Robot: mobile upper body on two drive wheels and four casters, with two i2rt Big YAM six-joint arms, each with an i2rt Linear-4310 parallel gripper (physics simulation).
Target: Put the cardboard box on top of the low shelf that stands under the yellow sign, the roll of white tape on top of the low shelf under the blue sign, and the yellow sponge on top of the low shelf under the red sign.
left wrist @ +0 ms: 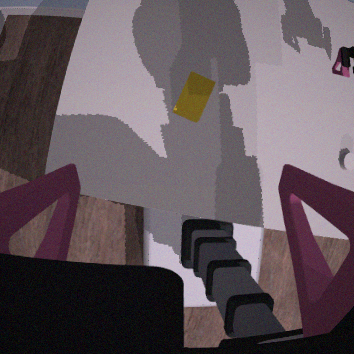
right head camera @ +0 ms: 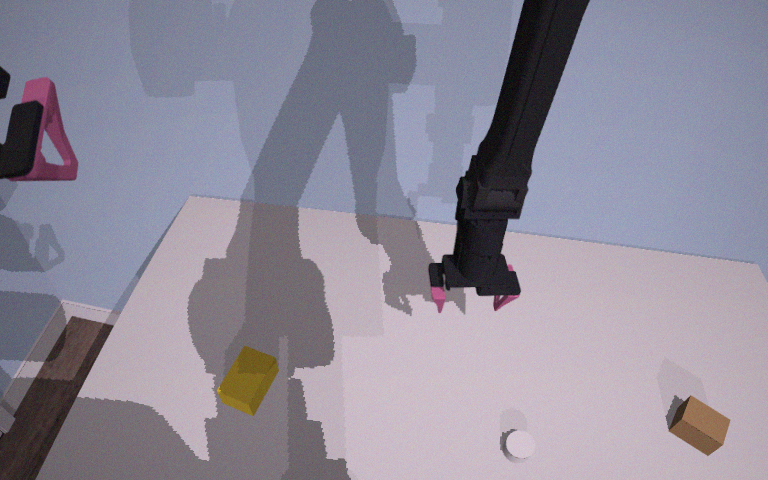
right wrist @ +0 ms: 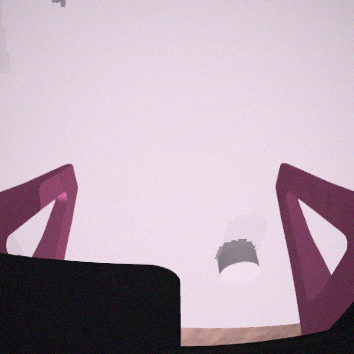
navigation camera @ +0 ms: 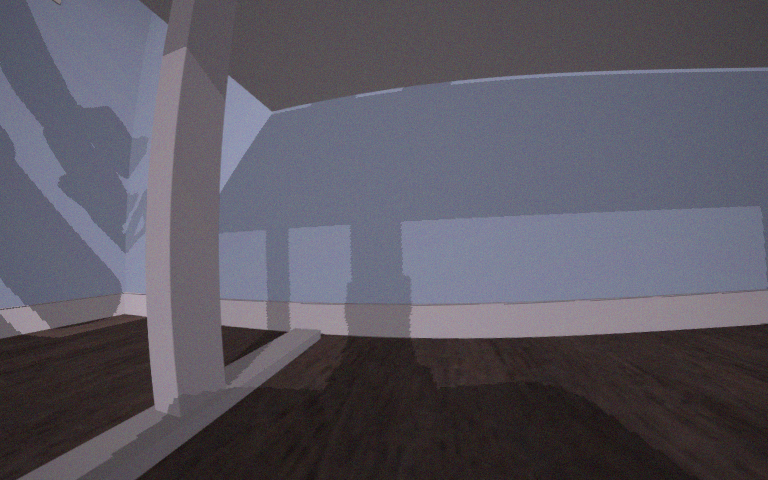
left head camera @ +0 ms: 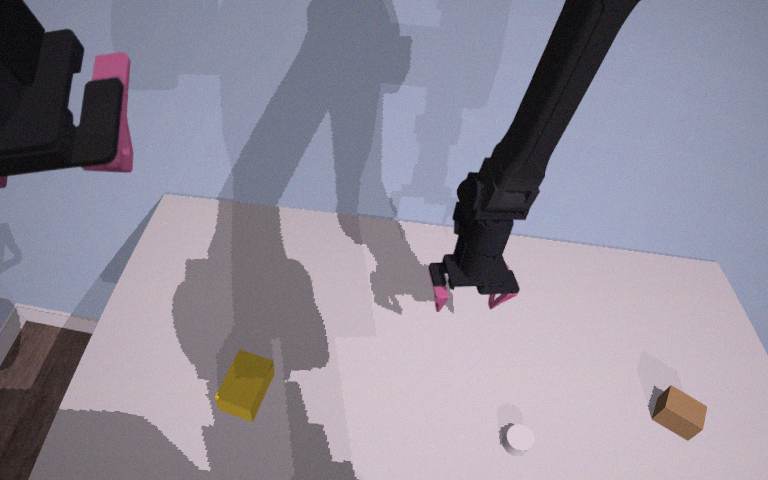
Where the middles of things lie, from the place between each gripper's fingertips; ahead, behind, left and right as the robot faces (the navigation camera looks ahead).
Right now the roll of white tape (right wrist: pixel 239 264) is 22 cm behind my right hand, 8 cm to the right of it and 10 cm below it. The rest, counted from my right hand: cardboard box (right head camera: pixel 697 424) (23 cm behind, 43 cm to the right, 9 cm below); yellow sponge (left head camera: pixel 241 393) (8 cm behind, 37 cm to the left, 9 cm below).
My left hand is 540 mm above the yellow sponge, 140 mm short of it and 80 mm to the left of it. Also, from my left hand: cardboard box (880 mm to the right, 540 mm below, 10 mm behind); roll of white tape (550 mm below, 520 mm to the right, 10 mm ahead).
